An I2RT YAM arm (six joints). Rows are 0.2 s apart.
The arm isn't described. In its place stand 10 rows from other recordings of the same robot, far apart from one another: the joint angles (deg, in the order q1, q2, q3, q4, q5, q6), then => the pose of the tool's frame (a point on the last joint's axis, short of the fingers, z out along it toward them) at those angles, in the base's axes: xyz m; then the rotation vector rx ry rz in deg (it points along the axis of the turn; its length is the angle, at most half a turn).
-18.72 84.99 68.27 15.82 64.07 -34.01 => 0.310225 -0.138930 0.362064 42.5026 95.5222 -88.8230
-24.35 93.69 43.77 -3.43 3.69 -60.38 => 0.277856 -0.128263 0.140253 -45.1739 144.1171 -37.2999
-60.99 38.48 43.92 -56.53 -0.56 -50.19 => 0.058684 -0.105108 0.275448 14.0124 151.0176 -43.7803
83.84 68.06 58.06 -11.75 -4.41 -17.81 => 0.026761 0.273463 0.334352 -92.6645 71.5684 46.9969
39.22 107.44 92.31 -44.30 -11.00 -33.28 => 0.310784 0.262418 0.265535 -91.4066 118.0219 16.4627
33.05 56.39 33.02 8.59 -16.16 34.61 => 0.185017 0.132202 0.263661 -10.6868 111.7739 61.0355
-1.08 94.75 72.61 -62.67 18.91 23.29 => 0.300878 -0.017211 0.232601 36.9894 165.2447 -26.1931
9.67 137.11 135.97 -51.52 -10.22 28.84 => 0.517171 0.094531 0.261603 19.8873 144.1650 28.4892
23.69 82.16 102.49 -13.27 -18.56 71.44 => 0.269994 0.130837 0.529658 22.1190 92.8439 88.7219
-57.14 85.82 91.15 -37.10 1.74 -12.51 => 0.179387 -0.279707 0.401601 49.2542 117.1737 -42.0087
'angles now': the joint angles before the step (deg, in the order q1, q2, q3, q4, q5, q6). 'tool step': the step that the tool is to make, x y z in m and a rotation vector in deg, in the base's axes. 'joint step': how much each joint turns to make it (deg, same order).
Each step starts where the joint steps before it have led.
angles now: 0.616 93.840 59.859 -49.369 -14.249 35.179
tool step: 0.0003 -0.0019 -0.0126 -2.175 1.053 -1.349
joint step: -0.104 1.397 -1.437 1.993 2.287 1.030
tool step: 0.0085 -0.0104 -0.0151 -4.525 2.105 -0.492
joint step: -1.504 3.987 0.999 0.665 4.437 -1.395
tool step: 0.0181 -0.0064 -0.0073 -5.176 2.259 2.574
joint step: -0.535 5.271 4.801 -1.966 5.099 -3.324
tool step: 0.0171 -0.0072 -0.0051 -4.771 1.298 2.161
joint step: -0.652 4.347 4.516 -1.314 4.788 -2.852
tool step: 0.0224 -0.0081 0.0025 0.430 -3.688 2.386
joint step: -1.245 2.846 4.564 2.072 -0.724 -3.612
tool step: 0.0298 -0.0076 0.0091 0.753 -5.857 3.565
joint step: -1.021 3.163 6.513 2.507 -1.675 -4.420
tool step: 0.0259 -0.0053 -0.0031 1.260 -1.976 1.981
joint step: -0.619 4.961 6.594 0.193 -1.868 -2.299
